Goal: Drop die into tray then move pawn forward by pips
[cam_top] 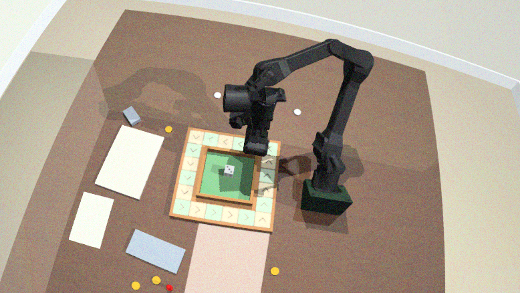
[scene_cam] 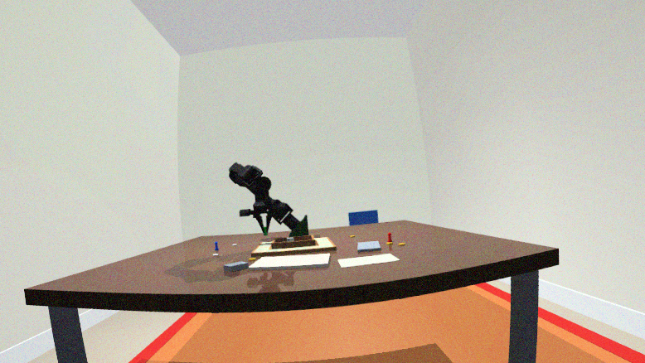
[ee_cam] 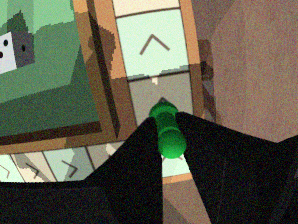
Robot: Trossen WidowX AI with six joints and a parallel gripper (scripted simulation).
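My gripper tip is 100 mm to the right of the white die, 60 mm short of it and 30 mm above it. Round my gripper tip: green dice tray (110 mm to the left, 60 mm ahead, 50 mm below); then green pawn (10 mm above); then blue pawn (210 mm to the right, 40 mm below, 10 mm behind).
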